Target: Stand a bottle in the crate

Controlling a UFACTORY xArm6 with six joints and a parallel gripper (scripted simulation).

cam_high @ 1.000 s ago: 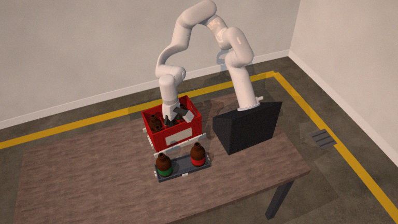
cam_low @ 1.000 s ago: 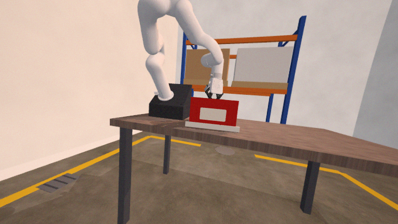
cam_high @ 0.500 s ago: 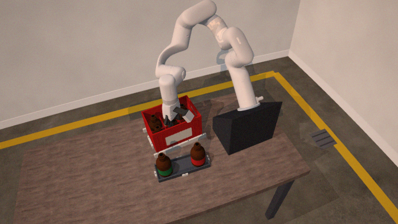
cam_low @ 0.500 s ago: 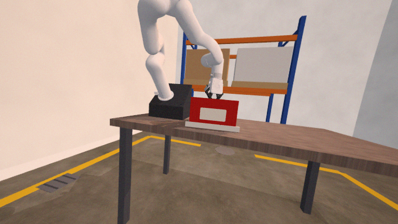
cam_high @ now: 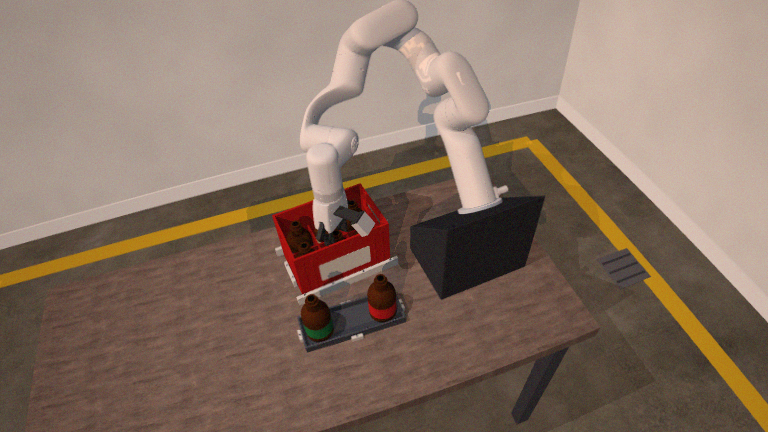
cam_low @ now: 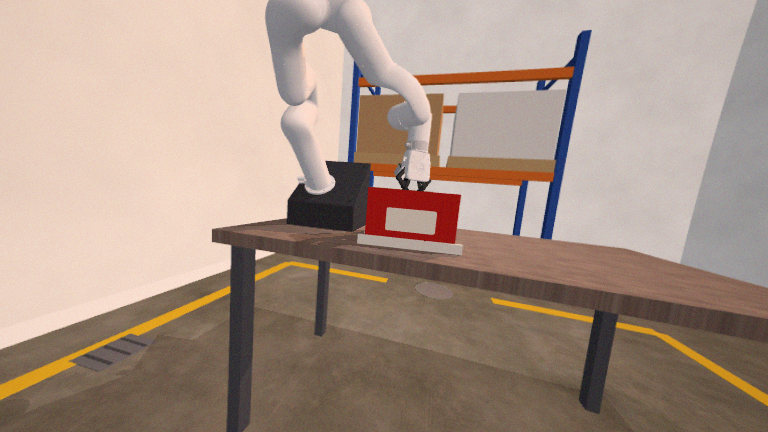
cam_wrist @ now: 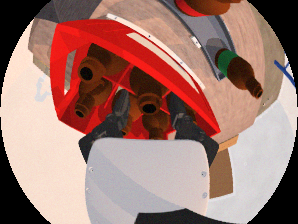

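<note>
The crate is 40 mm to the right of my hand and 80 mm below it. Round my hand: red-labelled bottle: 30 mm behind, 190 mm to the left, 70 mm below; green-label bottle: 140 mm ahead, 160 mm to the left, 70 mm below; grey tray: 50 mm ahead, 170 mm to the left, 150 mm below.
</note>
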